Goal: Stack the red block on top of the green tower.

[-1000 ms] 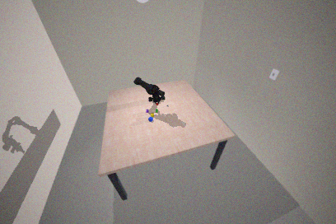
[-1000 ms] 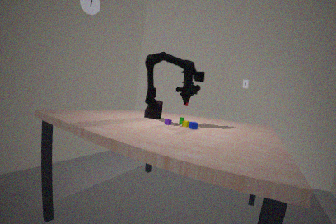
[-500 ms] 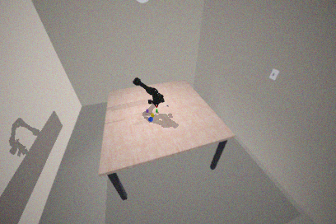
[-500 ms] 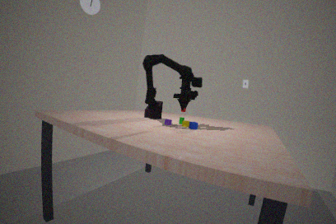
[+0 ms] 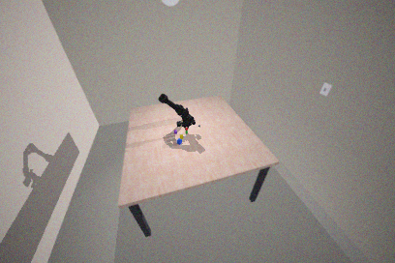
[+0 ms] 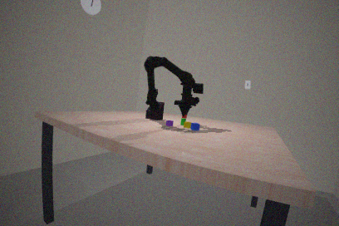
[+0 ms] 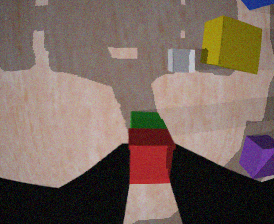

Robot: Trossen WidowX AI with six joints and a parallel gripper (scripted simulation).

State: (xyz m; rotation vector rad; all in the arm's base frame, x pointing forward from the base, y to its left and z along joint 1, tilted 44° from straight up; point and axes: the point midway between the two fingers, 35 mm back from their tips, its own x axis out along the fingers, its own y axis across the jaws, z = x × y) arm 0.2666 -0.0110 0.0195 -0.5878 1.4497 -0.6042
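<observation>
The red block lies right at my gripper tip. The rest, counted from my gripper tip: purple block 110 mm to the right, 40 mm below, 30 mm behind; yellow block 60 mm to the right, 60 mm ahead, 40 mm below; blue block 120 mm ahead, 90 mm to the right, 40 mm below.
</observation>
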